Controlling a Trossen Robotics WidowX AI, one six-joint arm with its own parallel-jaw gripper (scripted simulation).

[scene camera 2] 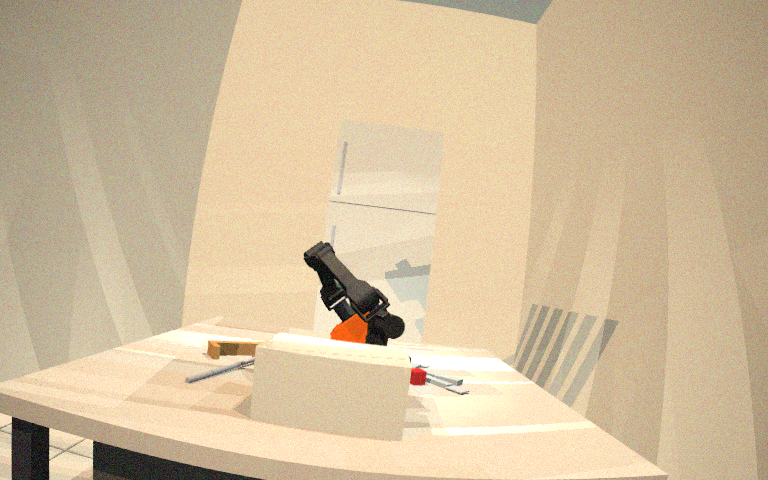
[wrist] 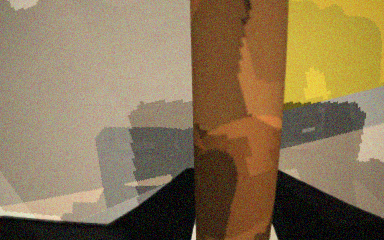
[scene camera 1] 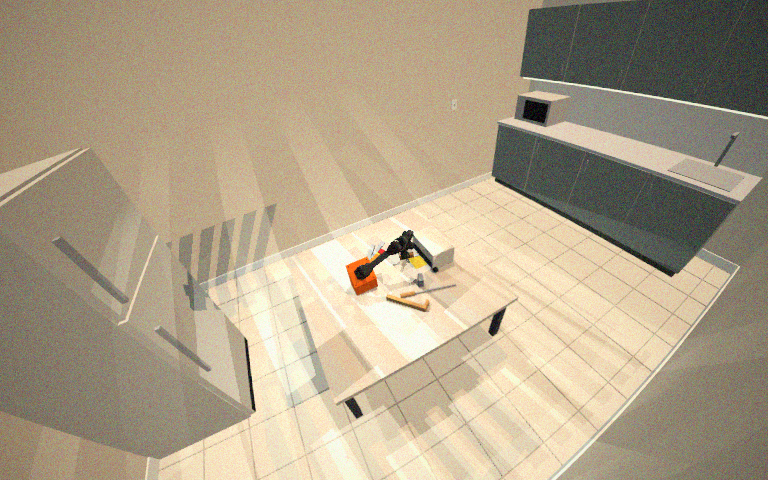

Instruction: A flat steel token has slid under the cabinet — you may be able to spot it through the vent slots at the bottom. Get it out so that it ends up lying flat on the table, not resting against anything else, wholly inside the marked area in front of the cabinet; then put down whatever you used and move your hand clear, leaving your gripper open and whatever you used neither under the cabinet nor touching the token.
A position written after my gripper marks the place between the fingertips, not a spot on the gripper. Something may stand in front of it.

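Note:
Wooden L-shaped block [scene camera 2: 215,348]; in the wrist view it is out of frame. Cabinet [scene camera 2: 314,383]. Same cabinet [scene camera 1: 434,247]. My gripper [wrist: 229,177].

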